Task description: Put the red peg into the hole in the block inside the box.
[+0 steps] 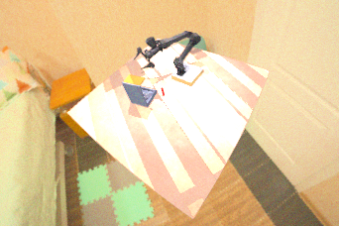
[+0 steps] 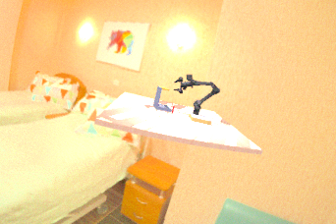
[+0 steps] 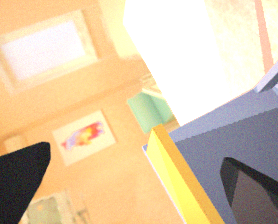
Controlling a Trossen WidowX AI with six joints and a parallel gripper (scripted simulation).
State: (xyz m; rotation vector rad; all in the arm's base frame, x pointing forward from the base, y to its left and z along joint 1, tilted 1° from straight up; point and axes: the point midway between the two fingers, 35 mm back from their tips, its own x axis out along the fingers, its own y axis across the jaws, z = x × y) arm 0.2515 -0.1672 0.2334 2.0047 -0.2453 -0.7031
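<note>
Right now the red peg is 30 mm behind my gripper tip, 180 mm to the left of it and 230 mm below it. Also, from my gripper tip: box wall 150 mm ahead, 70 mm to the left, 150 mm below; yellow roof 110 mm ahead, 60 mm to the left, 40 mm below.
</note>
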